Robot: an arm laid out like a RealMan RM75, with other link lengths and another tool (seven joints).
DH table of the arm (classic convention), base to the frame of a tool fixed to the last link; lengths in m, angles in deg. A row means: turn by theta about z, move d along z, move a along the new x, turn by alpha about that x. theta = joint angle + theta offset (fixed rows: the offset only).
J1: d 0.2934; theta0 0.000; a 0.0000; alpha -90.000
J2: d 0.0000; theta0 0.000; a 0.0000; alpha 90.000
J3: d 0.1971; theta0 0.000; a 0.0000; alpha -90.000
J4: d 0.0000; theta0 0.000; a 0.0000; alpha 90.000
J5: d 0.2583; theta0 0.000; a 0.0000; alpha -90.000
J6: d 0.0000; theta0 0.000; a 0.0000; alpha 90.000
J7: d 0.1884; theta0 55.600; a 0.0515; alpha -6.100
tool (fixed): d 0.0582; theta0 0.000; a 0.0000; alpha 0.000
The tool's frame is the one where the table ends.
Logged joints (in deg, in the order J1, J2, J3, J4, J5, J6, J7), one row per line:
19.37, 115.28, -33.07, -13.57, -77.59, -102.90, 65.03
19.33, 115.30, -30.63, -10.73, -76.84, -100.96, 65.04
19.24, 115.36, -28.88, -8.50, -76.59, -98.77, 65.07
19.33, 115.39, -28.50, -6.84, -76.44, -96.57, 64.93
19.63, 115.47, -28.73, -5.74, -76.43, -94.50, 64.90
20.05, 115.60, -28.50, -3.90, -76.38, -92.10, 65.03
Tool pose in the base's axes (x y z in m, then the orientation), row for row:
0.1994, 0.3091, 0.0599, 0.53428, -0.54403, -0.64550, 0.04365
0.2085, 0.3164, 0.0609, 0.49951, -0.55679, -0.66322, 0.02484
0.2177, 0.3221, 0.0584, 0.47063, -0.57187, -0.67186, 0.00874
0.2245, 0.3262, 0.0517, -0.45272, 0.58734, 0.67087, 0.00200
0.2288, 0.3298, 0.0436, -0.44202, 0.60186, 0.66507, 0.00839
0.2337, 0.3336, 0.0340, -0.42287, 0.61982, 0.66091, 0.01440
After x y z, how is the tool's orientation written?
As a quaternion, x y z w.
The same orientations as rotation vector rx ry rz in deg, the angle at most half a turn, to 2 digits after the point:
93.59, -95.29, -113.07
88.52, -98.67, -117.53
84.25, -102.37, -120.27
-81.39, 105.59, 120.60
-79.14, 107.76, 119.08
-75.43, 110.56, 117.89

